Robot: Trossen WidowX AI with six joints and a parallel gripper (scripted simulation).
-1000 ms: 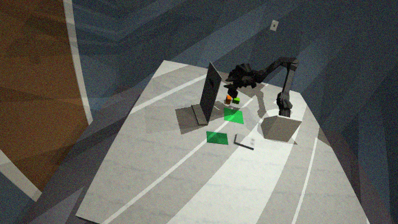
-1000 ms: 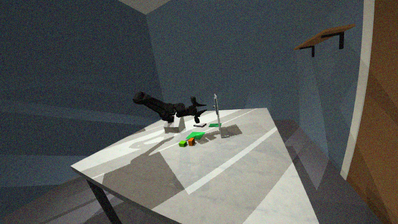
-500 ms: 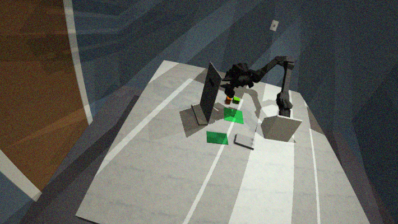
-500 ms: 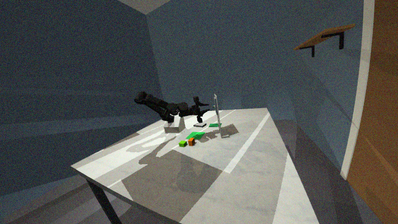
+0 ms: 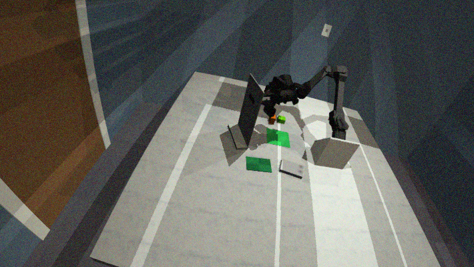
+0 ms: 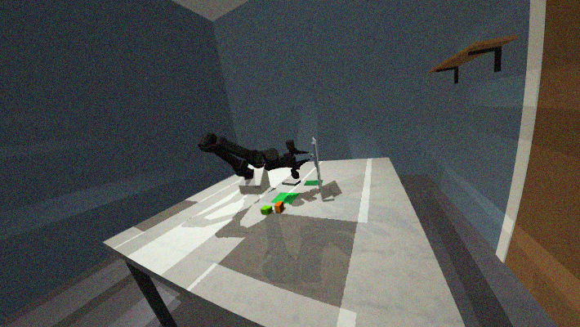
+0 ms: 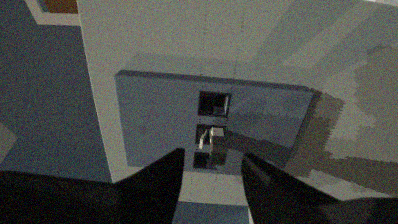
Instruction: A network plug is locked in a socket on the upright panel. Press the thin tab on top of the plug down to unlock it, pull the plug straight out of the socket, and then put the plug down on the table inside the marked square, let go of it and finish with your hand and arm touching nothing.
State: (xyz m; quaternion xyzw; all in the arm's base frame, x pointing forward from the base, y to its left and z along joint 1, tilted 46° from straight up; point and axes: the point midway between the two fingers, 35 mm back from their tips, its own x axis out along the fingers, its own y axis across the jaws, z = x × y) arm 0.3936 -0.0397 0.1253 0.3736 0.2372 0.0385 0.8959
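Right now the network plug is 20 mm ahead of my gripper tip. From my gripper tip the other things lie so: socket panel: 80 mm below, 40 mm ahead, 10 mm to the left; bright green square: 210 mm below, 160 mm behind, 20 mm to the right.
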